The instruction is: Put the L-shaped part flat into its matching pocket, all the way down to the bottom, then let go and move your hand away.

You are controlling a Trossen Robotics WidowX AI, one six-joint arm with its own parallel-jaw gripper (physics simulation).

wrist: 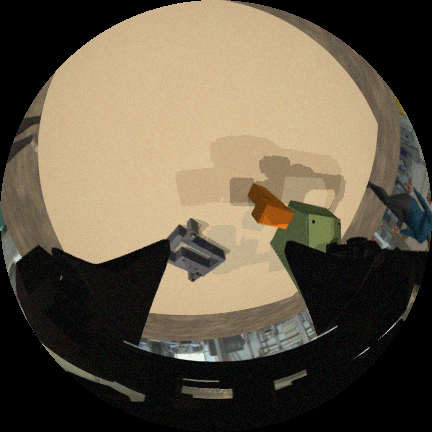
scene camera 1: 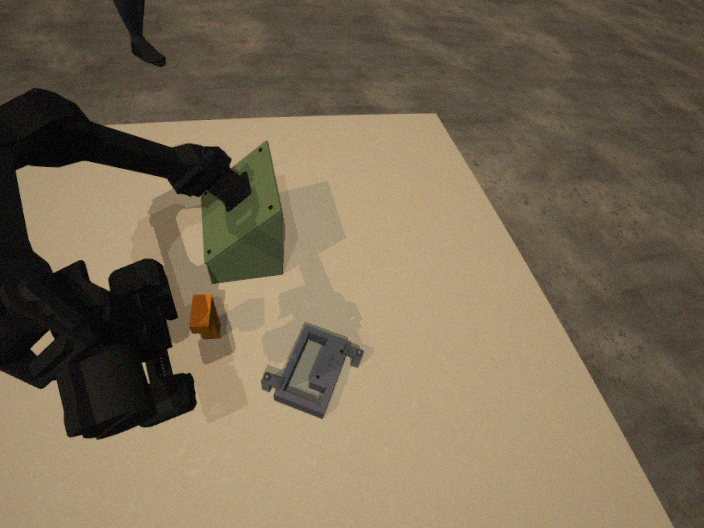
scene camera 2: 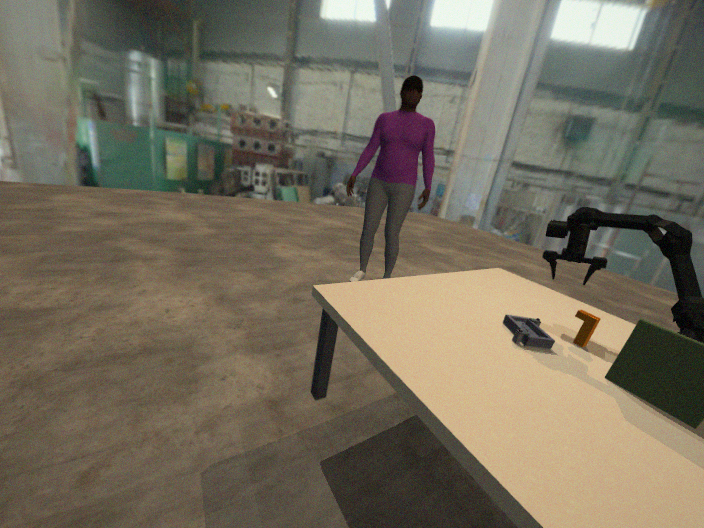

my gripper: open, holds nothing
an orange L-shaped part: on the table
